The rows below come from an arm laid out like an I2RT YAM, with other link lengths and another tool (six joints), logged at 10 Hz.
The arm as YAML. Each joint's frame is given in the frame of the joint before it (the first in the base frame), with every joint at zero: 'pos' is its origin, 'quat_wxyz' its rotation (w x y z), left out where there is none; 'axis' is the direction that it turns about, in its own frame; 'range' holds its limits. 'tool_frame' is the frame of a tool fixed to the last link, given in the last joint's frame.
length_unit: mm
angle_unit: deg
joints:
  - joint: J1
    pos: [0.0, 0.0, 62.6]
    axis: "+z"
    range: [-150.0, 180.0]
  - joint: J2
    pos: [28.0, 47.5, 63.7]
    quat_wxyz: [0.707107, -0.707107, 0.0, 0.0]
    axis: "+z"
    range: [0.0, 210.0]
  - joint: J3
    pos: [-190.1, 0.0, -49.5]
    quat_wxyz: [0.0, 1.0, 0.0, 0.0]
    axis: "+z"
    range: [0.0, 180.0]
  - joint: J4
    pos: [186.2, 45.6, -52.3]
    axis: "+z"
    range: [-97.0, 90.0]
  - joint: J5
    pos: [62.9, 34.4, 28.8]
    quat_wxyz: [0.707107, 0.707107, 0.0, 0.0]
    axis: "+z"
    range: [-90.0, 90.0]
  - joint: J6
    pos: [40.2, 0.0, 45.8]
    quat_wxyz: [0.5, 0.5, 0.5, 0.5]
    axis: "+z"
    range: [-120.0, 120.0]
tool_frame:
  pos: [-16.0, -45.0, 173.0]
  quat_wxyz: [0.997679, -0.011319, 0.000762, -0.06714]
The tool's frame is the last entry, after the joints.
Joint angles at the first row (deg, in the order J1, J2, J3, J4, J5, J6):
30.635, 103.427, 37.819, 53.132, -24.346, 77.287
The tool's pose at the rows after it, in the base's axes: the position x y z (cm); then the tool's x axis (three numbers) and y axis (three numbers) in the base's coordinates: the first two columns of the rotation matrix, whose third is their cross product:
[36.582, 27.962, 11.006, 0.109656, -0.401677, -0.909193, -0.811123, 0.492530, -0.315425]
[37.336, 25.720, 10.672, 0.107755, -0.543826, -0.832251, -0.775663, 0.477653, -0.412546]
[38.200, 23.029, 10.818, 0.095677, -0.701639, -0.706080, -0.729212, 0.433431, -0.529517]
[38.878, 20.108, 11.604, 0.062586, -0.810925, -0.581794, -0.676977, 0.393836, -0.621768]
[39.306, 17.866, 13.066, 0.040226, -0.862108, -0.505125, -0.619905, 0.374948, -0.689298]
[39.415, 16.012, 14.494, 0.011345, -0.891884, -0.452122, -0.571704, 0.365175, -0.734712]
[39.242, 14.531, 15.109, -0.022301, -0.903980, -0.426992, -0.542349, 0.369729, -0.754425]
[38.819, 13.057, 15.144, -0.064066, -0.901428, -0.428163, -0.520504, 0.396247, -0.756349]
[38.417, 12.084, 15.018, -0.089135, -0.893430, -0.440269, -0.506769, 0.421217, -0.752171]
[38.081, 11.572, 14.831, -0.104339, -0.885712, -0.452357, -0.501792, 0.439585, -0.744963]
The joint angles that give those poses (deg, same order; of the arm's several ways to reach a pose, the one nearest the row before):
29.019, 99.392, 37.638, 45.152, -22.187, 71.801
27.601, 93.978, 39.230, 32.475, -17.789, 63.743
26.770, 89.057, 42.682, 18.604, -10.572, 54.771
26.150, 85.105, 45.252, 9.140, -2.893, 48.546
25.560, 81.759, 45.749, 5.741, 2.541, 44.962
25.213, 78.604, 46.014, 3.080, 6.954, 42.839
24.864, 76.179, 45.277, 1.663, 9.847, 42.320
24.357, 73.644, 43.225, 1.230, 11.847, 43.402
23.764, 71.576, 41.096, 1.496, 12.475, 44.506
23.468, 70.191, 39.684, 1.493, 12.631, 45.513

